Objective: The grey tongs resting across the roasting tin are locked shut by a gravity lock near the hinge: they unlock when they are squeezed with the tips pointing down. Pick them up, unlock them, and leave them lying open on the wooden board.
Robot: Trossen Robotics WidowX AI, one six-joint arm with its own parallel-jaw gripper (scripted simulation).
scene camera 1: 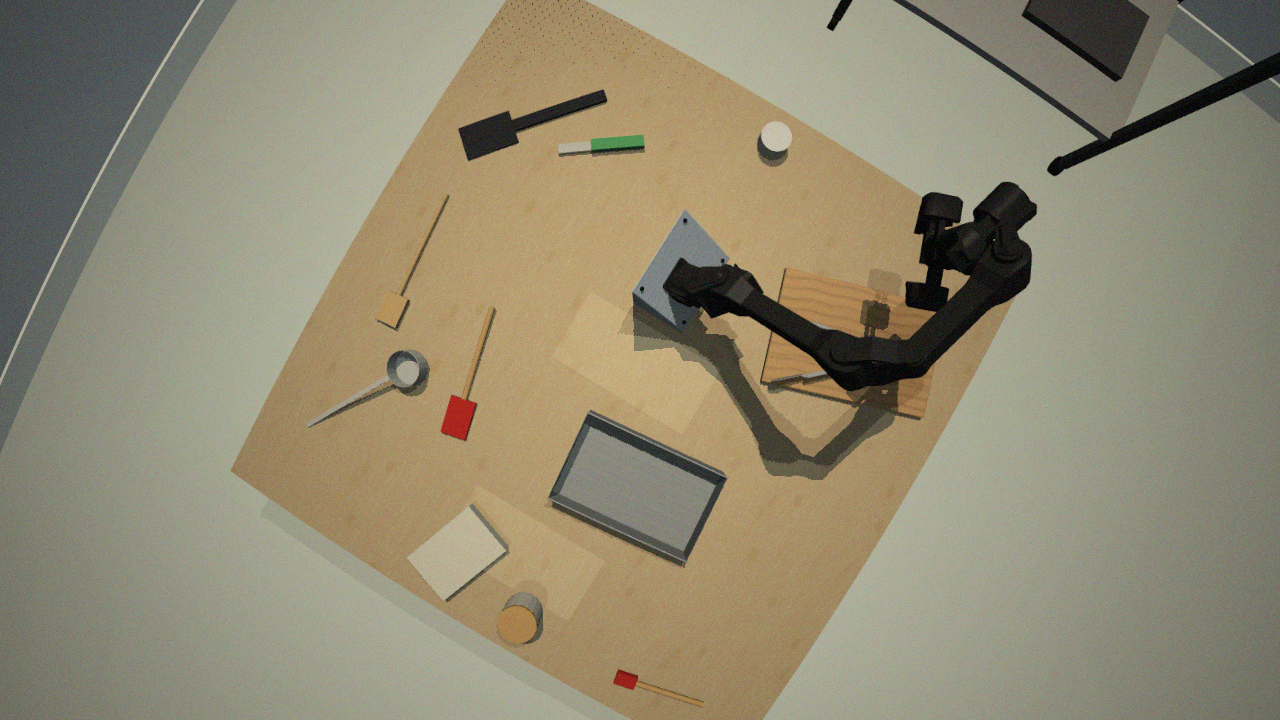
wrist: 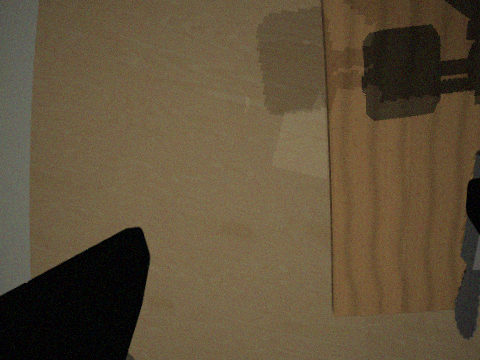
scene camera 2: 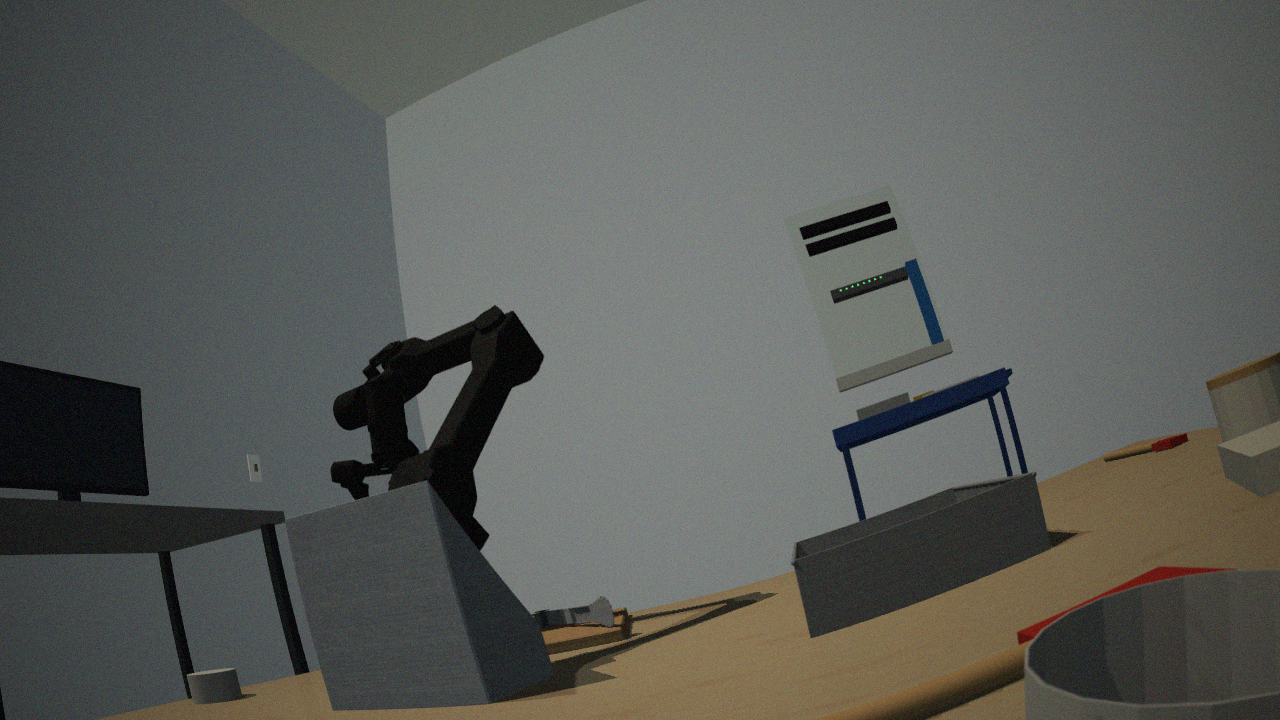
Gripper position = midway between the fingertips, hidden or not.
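Observation:
My gripper (scene camera 1: 912,258) is open and it's holding nothing; you can see it in the wrist view (wrist: 306,220) as well. There's also a black spatula (scene camera 1: 499,131), plus a red spatula (scene camera 1: 459,414) that's out of frame in the wrist view. And there's a white block (scene camera 1: 466,545); the block is out of frame in the wrist view too.

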